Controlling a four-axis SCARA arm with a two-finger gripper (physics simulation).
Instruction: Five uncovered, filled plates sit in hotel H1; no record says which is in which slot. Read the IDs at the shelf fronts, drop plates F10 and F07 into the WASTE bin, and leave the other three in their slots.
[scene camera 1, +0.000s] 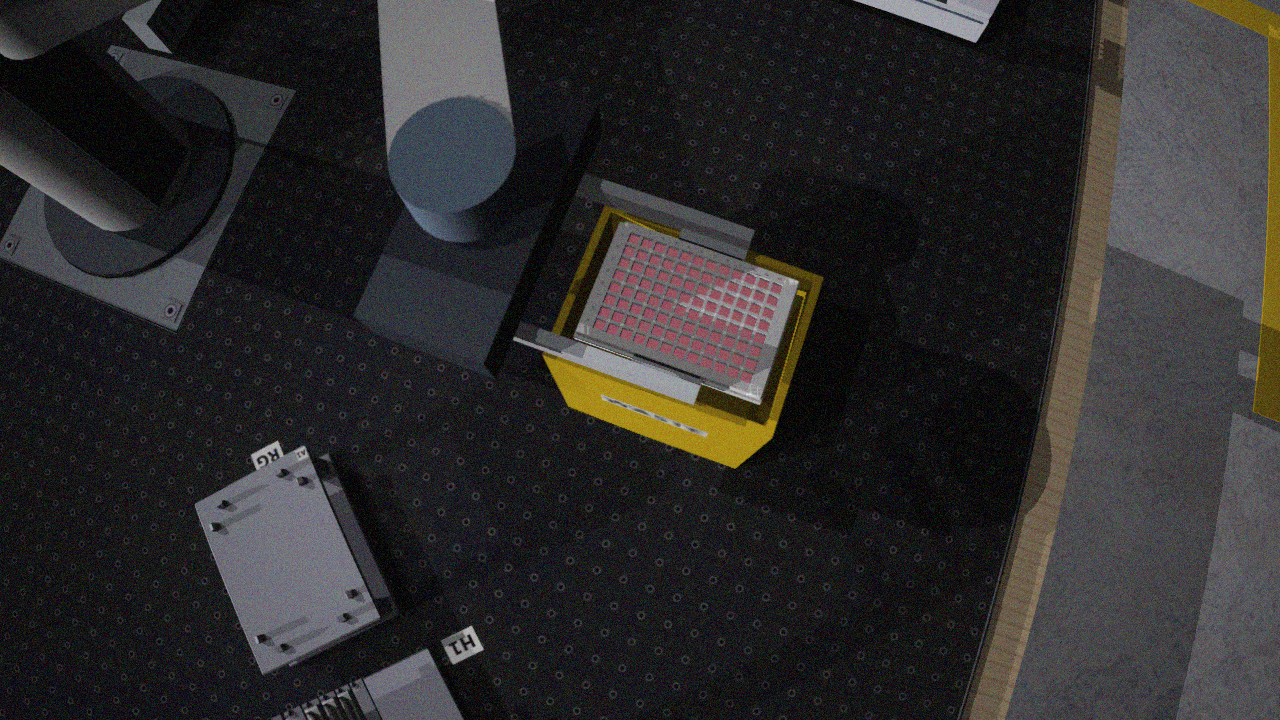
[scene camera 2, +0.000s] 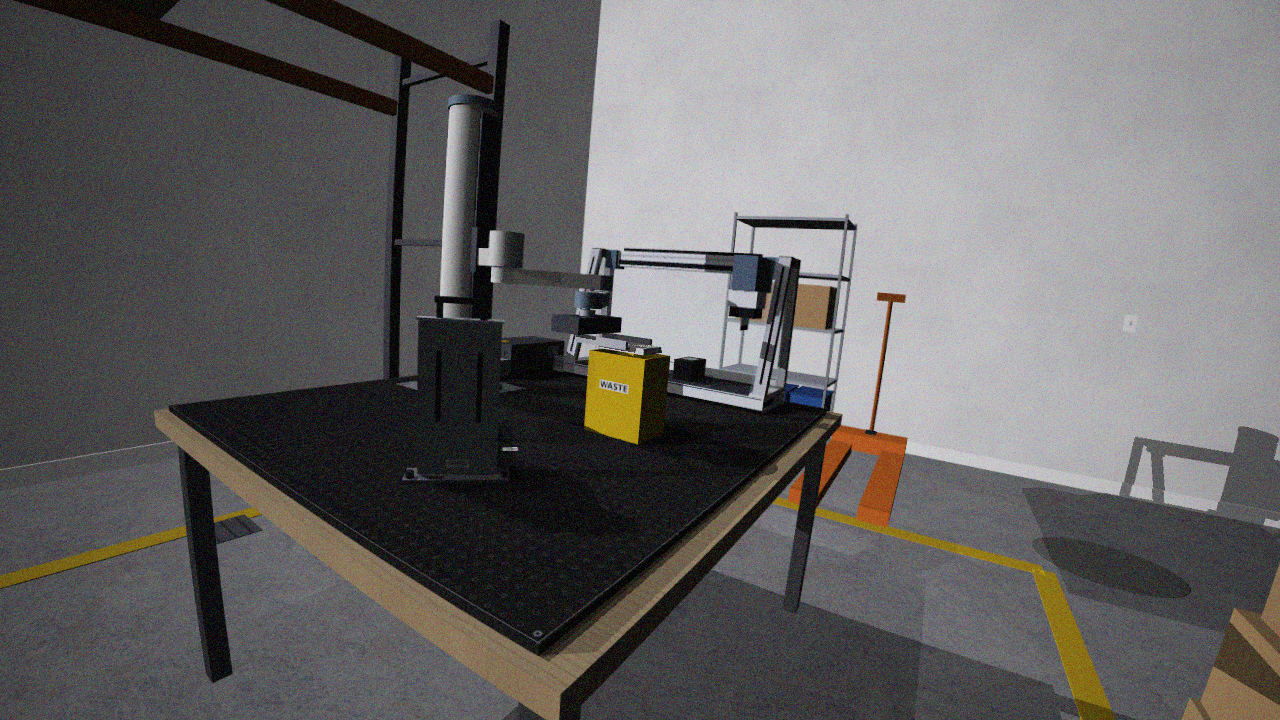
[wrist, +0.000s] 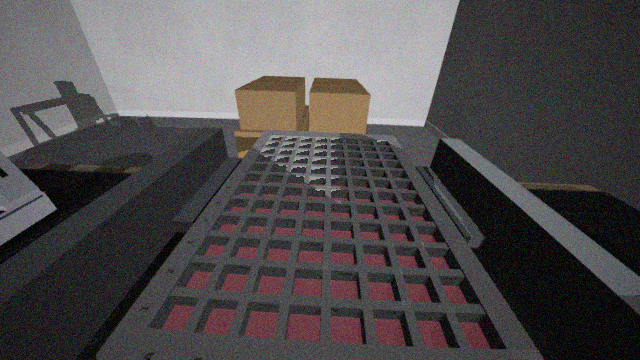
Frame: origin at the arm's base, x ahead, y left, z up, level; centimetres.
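Seen in the pictures: gripper, fingertip midpoint: (scene camera 1: 725, 316) (scene camera 2: 639, 344) (wrist: 329, 152); arm's base, link origin: (scene camera 1: 143, 178).
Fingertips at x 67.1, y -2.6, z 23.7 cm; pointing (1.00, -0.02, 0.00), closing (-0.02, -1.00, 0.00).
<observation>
Pixels of each thing's top centre, then the offset from my fingertips to it. "*": a spot on its surface instead.
- uncovered plate, top centre: (wrist: 328, 186) (scene camera 1: 689, 305) (scene camera 2: 631, 344) dx -2.4, dy +0.0, dz -0.4 cm
- yellow WASTE bin, top centre: (scene camera 1: 686, 314) (scene camera 2: 630, 353) dx -2.4, dy +0.0, dz -2.4 cm
- hotel H1, surface spot: (scene camera 1: 413, 685) * dx -15.2, dy -34.2, dz -21.7 cm
- grey pinned nest, top centre: (scene camera 1: 276, 560) dx -28.7, dy -27.4, dz -15.4 cm
- dark slotted tower, surface spot: (scene camera 2: 456, 376) * dx -8.4, dy -47.0, dz -4.1 cm
My gripper (scene camera 1: 723, 317) (scene camera 2: 637, 344) (wrist: 329, 152) is shut on an uncovered plate (scene camera 1: 684, 308) (scene camera 2: 646, 350) (wrist: 325, 210) with pink-filled wells. The fingers hold its two long sides, and the plate is level over the mouth of the yellow WASTE bin (scene camera 1: 581, 385) (scene camera 2: 626, 416), close above its rim. No ID on this plate can be read. The bin's inside is mostly hidden under the plate. Part of hotel H1 (scene camera 1: 413, 685) shows at the bottom edge of scene camera 1, beside its label. Its shelf fronts and the plates in its slots cannot be made out.
A grey pinned nest (scene camera 1: 286, 564) labelled RG stands near H1. A dark slotted tower (scene camera 2: 456, 376) stands in front of the arm's white column (scene camera 2: 460, 205) in scene camera 2. A gantry machine (scene camera 2: 780, 326) stands behind the bin. The wooden table edge (scene camera 1: 1069, 295) runs right of the bin.
</observation>
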